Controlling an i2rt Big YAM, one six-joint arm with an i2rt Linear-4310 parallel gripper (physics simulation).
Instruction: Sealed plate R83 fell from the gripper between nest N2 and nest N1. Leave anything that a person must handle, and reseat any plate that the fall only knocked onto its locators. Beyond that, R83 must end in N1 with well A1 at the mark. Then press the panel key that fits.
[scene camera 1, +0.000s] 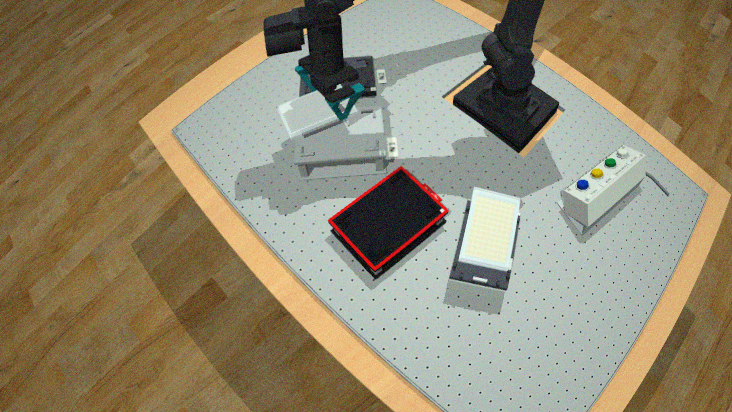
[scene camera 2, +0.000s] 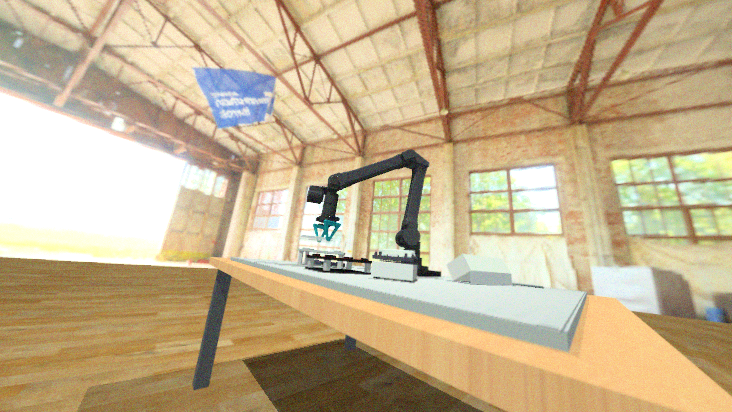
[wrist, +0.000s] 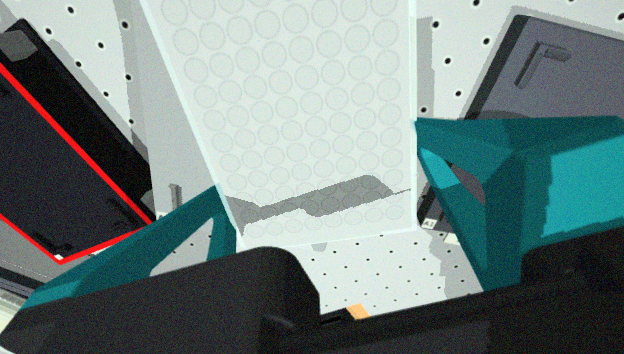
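Pixels of known places: gripper, fingertip midpoint: (scene camera 1: 330, 105) (scene camera 2: 323, 241) (wrist: 314, 164); arm's base, origin of the base link: (scene camera 1: 509, 102).
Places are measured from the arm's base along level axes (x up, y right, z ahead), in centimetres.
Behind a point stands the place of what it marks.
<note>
The sealed white well plate R83 (scene camera 1: 308, 113) {y 23.3, x 8.8, z 34.8 cm} (wrist: 300, 116) {y 23.5, x 8.8, z 32.8 cm} sits between my teal fingers. My gripper (scene camera 1: 325, 98) {y 22.4, x 7.5, z 30.3 cm} (scene camera 2: 326, 231) {y 22.4, x 7.5, z 30.3 cm} (wrist: 314, 164) {y 22.4, x 7.5, z 30.3 cm} is shut on its two long edges and holds it in the air, slightly tilted. It hangs over the far left part of grey nest N1 (scene camera 1: 340, 152) (scene camera 2: 320, 257), whose label (scene camera 1: 392, 146) {y 12.2, x -2.0, z 25.1 cm} is on the right end. Dark nest N2 (scene camera 1: 364, 70) {y 30.0, x -0.5, z 13.3 cm} lies just behind, mostly hidden by the arm. An A1 label (wrist: 428, 223) {y 24.4, x -0.4, z 16.7 cm} shows on the deck below, at the right in the wrist view.
A black plate with a red rim (scene camera 1: 389, 216) {y 1.5, x 1.9, z 38.6 cm} lies skewed on a dark nest in front of N1. A cream plate (scene camera 1: 490, 230) {y -14.0, x 5.4, z 31.6 cm} sits in a dark nest to the right. The arm base (scene camera 1: 507, 107) {y -1.2, x 2.6, z 3.9 cm} stands at the back right. A pale panel box (scene camera 2: 479, 270) {y -29.9, x 1.8, z 12.2 cm} is at the far right.
</note>
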